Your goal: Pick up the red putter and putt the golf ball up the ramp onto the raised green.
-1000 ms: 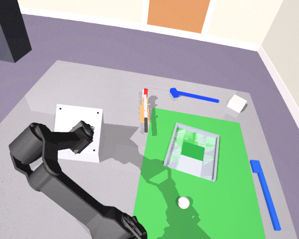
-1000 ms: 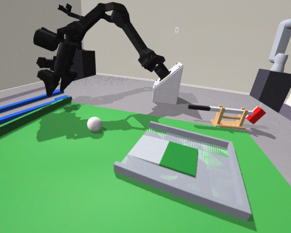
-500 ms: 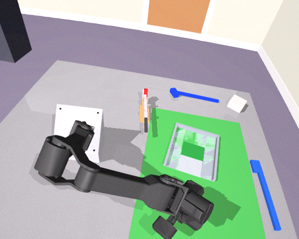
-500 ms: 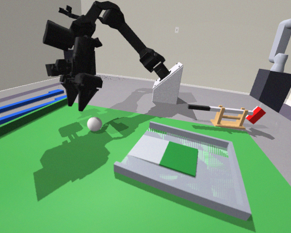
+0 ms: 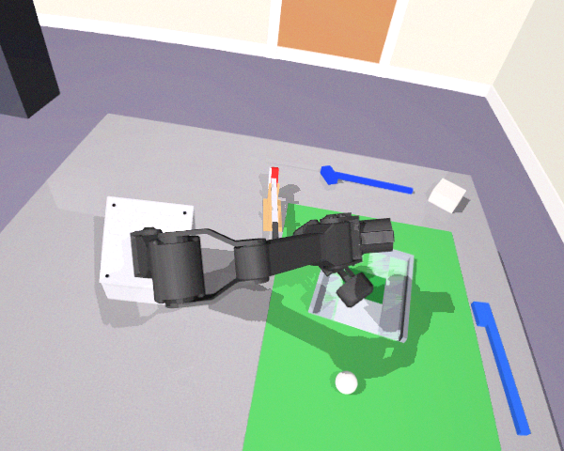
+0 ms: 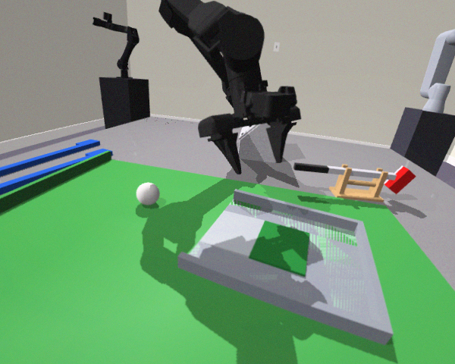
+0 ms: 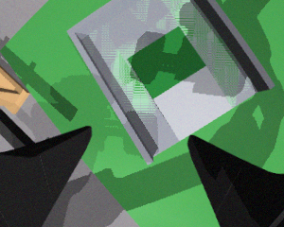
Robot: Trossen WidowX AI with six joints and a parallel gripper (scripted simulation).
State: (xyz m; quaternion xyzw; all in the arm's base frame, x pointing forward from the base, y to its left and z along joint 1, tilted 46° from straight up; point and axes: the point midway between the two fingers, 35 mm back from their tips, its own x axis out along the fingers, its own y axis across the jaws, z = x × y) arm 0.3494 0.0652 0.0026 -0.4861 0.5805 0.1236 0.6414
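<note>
Right now my gripper tip is 220 mm to the right of the red putter, 170 mm past it and 30 mm above it. From my gripper tip the other things lie so: mat 120 mm ahead, 90 mm below, 60 mm to the right; then white golf ball 200 mm to the right, 70 mm below, 60 mm ahead; then white cube 460 mm to the left, 340 mm ahead, 70 mm below.
</note>
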